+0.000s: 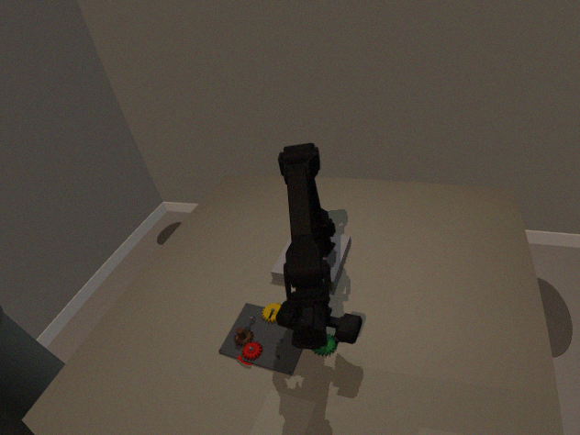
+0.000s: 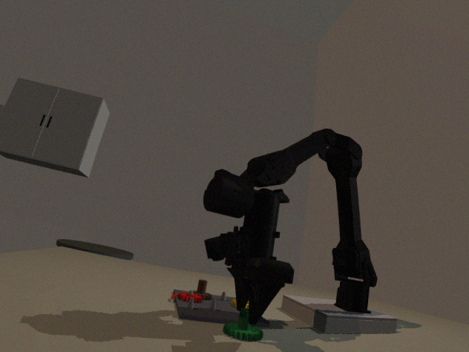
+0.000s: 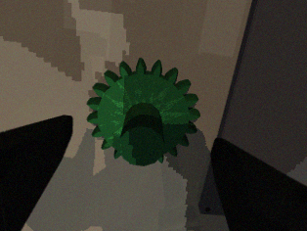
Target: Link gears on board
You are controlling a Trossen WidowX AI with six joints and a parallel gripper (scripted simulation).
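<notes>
My gripper tip is 10 mm above the green gear. Also, from my gripper tip: yellow gear: 20 mm behind, 170 mm to the right, 10 mm below; then brown gear: 80 mm ahead, 190 mm to the right; then red gear: 100 mm ahead, 150 mm to the right, 10 mm below.
</notes>
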